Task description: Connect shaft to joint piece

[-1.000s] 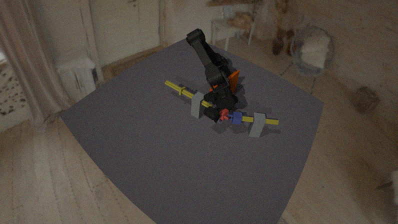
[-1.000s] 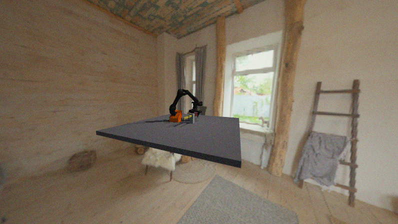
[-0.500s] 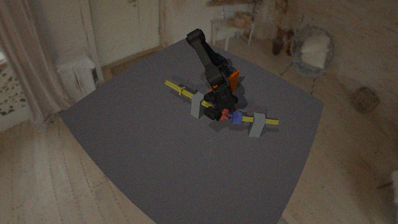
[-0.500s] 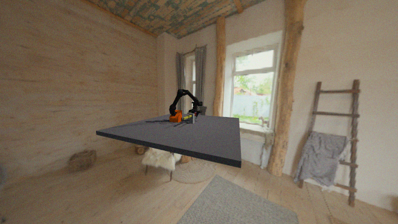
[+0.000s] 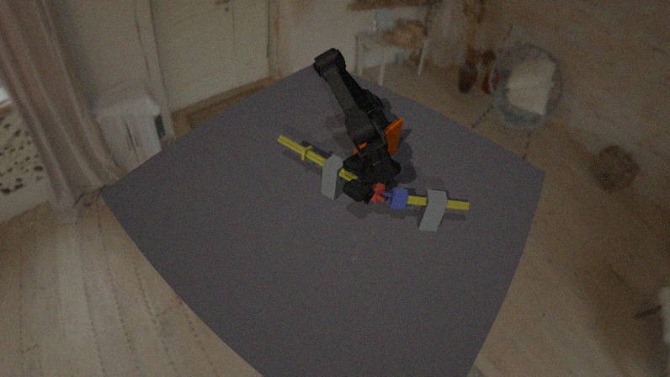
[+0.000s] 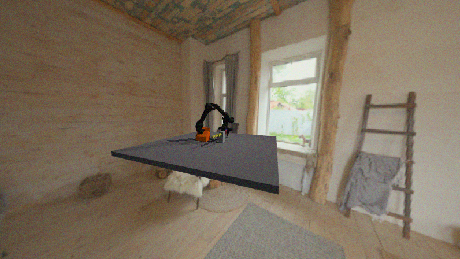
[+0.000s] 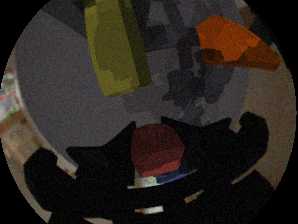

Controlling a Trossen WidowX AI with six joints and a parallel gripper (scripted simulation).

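Now: the red joint piece 1 cm to the left of my gripper tip and 4 cm above it.
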